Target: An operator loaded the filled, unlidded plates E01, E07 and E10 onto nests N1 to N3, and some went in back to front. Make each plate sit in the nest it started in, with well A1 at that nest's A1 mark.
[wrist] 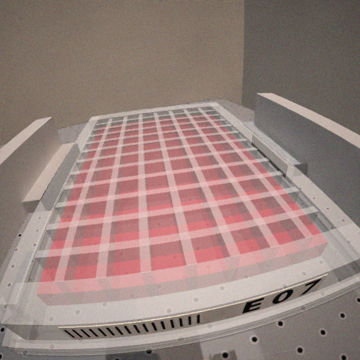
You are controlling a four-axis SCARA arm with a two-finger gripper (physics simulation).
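Plate E07 [172, 195] is a clear, unlidded plate with a grid of wells filled with red liquid. It fills the middle of the wrist view, with its barcode and E07 label on the near side, at the bottom. My gripper [158, 120] is shut on plate E07, with one finger pad against the left side and one against the right side. The perforated surface shows through the plate's clear rim. Well A1's marking cannot be made out. Plates E01 and E10 and the nests' A1 marks do not show in this view.
A grey surface with small dark holes [277, 345] shows below and around the plate. A plain beige wall [120, 55] stands behind, with a darker grey wall [300, 55] at the right.
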